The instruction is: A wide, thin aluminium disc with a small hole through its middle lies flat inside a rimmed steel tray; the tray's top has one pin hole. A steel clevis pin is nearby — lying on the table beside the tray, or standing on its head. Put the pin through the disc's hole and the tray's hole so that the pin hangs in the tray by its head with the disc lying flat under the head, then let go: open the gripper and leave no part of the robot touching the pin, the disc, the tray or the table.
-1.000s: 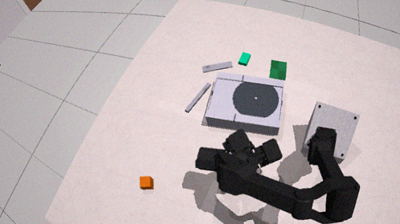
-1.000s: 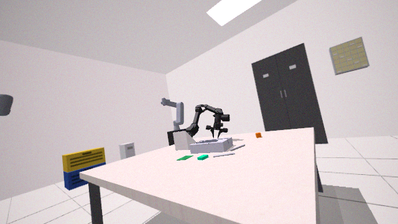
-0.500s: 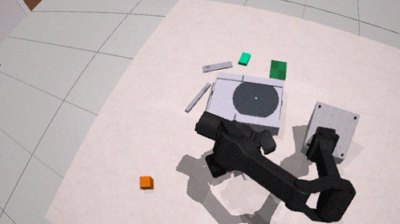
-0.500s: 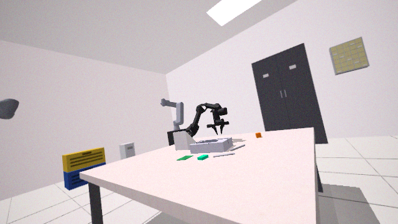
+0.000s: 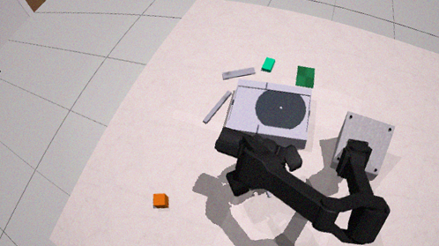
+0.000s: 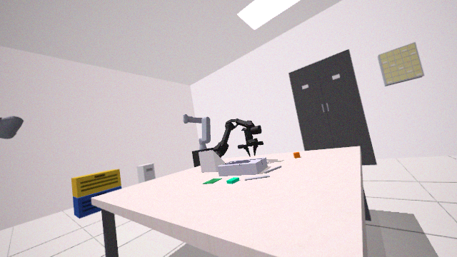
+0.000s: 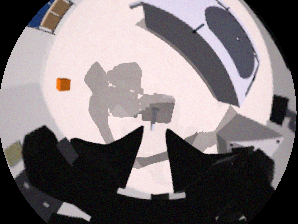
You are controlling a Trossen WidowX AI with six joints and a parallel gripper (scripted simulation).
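My gripper tip is 1 cm past the steel clevis pin, 1 cm to the right of it and 5 cm above it. The rest, counted from my gripper tip: steel tray (4 cm ahead, 23 cm to the right, 1 cm below); dark aluminium disc (1 cm ahead, 24 cm to the right); orange cube (28 cm ahead, 13 cm to the left, 4 cm below).
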